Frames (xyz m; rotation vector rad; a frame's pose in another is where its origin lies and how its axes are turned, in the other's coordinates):
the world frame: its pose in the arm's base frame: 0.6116 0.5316 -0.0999 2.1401 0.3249 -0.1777
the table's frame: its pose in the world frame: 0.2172 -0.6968 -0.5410 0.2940 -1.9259 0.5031
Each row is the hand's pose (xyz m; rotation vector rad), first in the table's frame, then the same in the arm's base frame.
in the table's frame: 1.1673 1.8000 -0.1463 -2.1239 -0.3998 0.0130
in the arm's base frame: 0.0533 -0.3069 0.7945 -0.2624 0.7163 -2.0136
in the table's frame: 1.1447 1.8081 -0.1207 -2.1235 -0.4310 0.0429
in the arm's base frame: 0.0371 -0.2805 0.8111 -0.2999 0.6946 -2.0147
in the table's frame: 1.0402 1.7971 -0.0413 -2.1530 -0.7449 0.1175
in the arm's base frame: 0.0049 -0.1568 0.8428 -0.6037 0.6473 -2.1041
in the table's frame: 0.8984 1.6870 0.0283 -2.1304 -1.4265 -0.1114
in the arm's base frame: 0.0098 0.0303 0.7977 -1.1397 0.7505 -2.4350
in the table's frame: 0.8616 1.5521 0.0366 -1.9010 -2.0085 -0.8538
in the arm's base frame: 0.0352 0.1135 0.6879 1.1869 -0.9371 2.3248
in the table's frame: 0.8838 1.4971 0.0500 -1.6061 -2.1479 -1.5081
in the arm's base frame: 0.0225 0.1201 0.6288 0.8549 -0.9748 1.9057
